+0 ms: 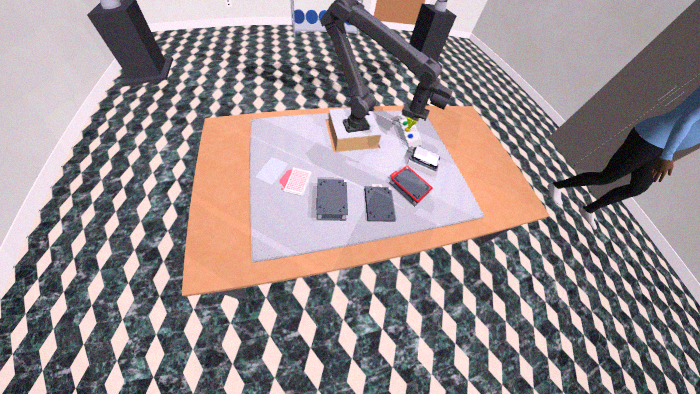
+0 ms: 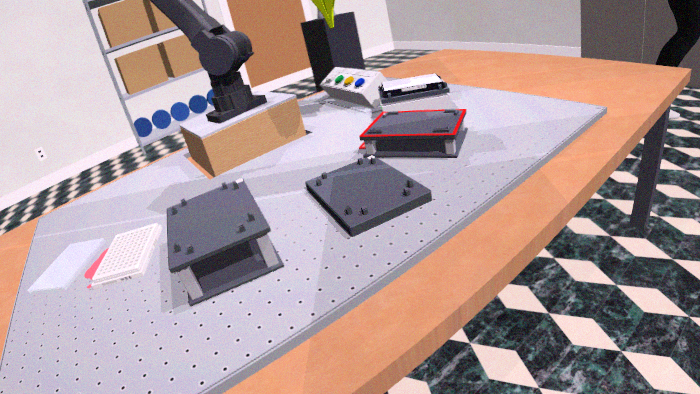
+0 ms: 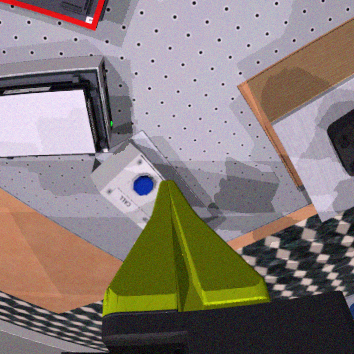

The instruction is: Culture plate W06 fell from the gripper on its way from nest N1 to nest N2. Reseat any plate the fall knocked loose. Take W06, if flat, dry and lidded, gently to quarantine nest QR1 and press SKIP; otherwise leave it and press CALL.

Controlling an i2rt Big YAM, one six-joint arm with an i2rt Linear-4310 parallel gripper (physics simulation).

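A white well plate lies on the board, slightly tilted, over a pink-red spill. A clear lid lies apart, beside it. Its label is unreadable. The button box has green, yellow and blue buttons; the blue button stands beside the word CALL. My gripper is shut and empty, above the box. The red-edged nest is empty.
A white-topped plate sits in a device beside the box. An empty raised dark nest and an empty low one stand forward. A person stands at the right.
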